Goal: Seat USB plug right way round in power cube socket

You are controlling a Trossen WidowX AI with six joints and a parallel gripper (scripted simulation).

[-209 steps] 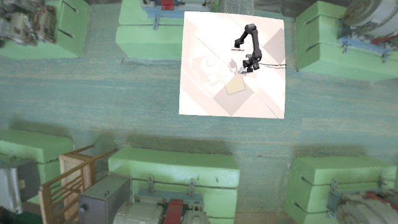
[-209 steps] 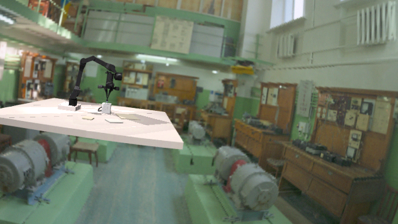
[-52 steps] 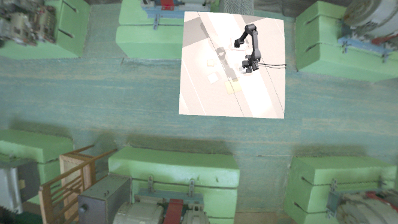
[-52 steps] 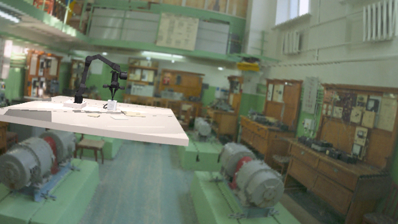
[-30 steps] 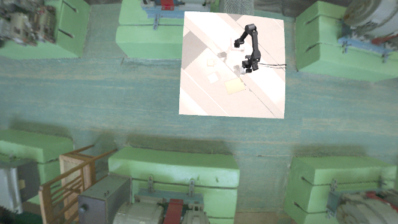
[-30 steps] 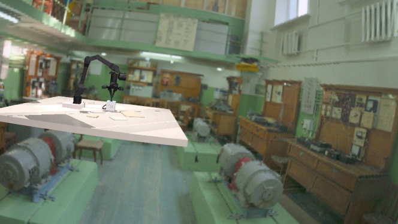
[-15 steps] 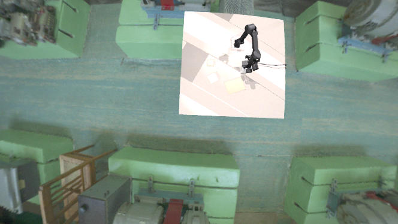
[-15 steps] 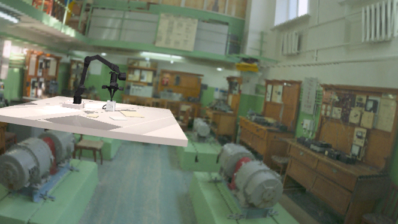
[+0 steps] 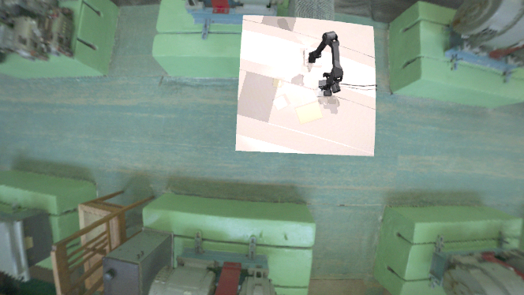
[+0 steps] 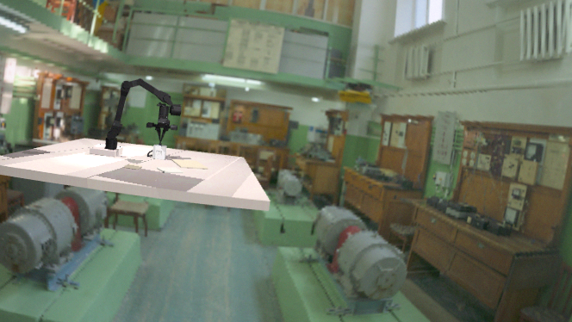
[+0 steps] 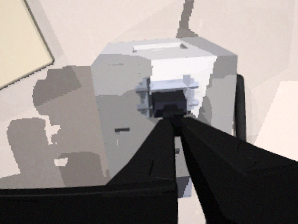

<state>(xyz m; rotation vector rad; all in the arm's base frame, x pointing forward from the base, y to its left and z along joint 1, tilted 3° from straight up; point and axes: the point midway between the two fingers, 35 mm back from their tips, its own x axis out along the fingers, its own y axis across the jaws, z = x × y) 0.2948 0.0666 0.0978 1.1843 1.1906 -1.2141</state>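
Right now my gripper tip is 20 mm above the black USB plug. Round my gripper tip: tile (90 mm behind, 380 mm to the right, 100 mm below).
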